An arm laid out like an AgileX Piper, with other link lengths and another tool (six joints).
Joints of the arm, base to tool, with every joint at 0 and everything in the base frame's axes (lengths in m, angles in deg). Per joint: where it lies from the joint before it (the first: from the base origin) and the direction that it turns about. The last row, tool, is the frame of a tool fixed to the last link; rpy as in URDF.
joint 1: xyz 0 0 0.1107 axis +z
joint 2: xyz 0 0 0 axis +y
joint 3: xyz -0.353 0 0.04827 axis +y
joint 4: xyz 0.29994 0 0.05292 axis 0.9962 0 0.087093
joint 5: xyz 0 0 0 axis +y
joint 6: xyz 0.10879 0 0.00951 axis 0.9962 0 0.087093
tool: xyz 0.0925 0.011 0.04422 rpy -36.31 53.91 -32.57
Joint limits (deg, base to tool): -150..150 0..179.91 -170..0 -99.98..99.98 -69.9..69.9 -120..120
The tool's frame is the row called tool.
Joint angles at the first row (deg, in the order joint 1, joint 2, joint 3, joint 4, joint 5, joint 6):
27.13, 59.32, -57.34, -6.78, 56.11, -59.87
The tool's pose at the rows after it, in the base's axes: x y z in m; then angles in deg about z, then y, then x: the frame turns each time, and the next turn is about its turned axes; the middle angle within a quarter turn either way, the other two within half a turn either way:
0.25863 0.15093 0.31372 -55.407 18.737 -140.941
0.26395 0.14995 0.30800 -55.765 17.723 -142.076
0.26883 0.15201 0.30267 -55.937 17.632 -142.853
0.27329 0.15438 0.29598 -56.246 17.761 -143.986
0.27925 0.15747 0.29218 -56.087 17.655 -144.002
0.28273 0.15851 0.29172 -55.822 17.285 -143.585
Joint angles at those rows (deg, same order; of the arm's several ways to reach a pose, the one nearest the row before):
27.12, 60.58, -57.34, -6.96, 55.68, -59.81
27.13, 61.68, -57.34, -8.11, 55.52, -59.81
27.12, 62.86, -57.34, -8.29, 55.07, -59.81
27.12, 64.18, -57.34, -8.29, 54.83, -59.81
27.13, 65.27, -57.34, -8.40, 53.72, -59.81
27.12, 65.65, -57.34, -8.73, 52.90, -59.81

